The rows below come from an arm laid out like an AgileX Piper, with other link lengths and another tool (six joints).
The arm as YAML. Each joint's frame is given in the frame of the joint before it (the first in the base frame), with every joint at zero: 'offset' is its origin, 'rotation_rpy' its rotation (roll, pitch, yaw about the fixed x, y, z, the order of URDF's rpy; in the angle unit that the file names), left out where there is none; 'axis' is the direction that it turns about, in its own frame. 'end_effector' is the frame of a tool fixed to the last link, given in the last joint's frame.
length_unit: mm
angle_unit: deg
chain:
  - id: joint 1
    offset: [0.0, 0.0, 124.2]
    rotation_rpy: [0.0, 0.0, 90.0]
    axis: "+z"
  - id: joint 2
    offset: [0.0, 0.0, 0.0]
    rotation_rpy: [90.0, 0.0, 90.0]
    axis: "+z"
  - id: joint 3
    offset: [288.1, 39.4, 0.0]
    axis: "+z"
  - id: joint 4
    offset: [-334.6, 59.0, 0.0]
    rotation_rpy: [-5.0, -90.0, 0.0]
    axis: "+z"
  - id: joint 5
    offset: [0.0, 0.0, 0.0]
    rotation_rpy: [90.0, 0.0, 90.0]
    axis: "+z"
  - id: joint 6
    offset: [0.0, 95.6, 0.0]
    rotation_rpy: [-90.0, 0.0, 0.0]
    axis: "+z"
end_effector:
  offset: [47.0, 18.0, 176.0]
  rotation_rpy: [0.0, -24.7, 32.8]
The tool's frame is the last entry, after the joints.
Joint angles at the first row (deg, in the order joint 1, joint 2, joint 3, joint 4, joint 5, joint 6):
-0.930, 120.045, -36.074, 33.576, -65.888, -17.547
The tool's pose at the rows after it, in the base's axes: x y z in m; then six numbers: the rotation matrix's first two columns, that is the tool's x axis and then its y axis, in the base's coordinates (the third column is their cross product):
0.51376, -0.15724, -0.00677, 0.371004, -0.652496, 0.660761, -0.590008, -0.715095, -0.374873
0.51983, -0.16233, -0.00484, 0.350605, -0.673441, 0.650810, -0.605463, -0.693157, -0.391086
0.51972, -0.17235, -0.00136, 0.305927, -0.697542, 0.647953, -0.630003, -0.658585, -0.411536
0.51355, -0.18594, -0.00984, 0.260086, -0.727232, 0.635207, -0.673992, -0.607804, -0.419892
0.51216, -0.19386, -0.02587, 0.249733, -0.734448, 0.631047, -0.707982, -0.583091, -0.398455
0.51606, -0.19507, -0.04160, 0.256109, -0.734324, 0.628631, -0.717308, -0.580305, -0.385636
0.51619, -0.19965, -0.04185, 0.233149, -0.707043, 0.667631, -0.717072, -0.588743, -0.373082
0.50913, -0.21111, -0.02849, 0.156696, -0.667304, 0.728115, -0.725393, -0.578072, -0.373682
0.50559, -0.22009, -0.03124, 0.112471, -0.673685, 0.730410, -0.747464, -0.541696, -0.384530
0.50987, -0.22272, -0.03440, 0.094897, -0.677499, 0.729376, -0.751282, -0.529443, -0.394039
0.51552, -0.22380, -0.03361, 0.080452, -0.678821, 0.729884, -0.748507, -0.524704, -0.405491
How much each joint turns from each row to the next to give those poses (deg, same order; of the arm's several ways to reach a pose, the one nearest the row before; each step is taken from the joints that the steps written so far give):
0.000, 0.001, -2.586, 0.605, 5.727, 0.001
0.000, 0.000, -1.741, 1.823, 1.544, -0.335
0.001, 0.241, -1.306, 2.827, 0.000, -0.006
0.000, 1.507, -1.458, 4.112, 0.000, -0.278
0.000, 2.887, -2.132, 2.747, 0.000, -1.380
0.000, 3.101, -2.083, 0.298, -0.222, -0.097
0.000, 2.845, -1.404, 0.088, -3.858, -0.001
0.000, 2.560, -1.413, 1.918, -6.465, 0.240
0.000, 1.536, -1.875, 2.775, -0.801, 0.000
0.000, 1.318, -1.915, 0.865, 0.000, -0.001
-0.001, 0.722, -1.551, 0.336, 0.001, 0.000

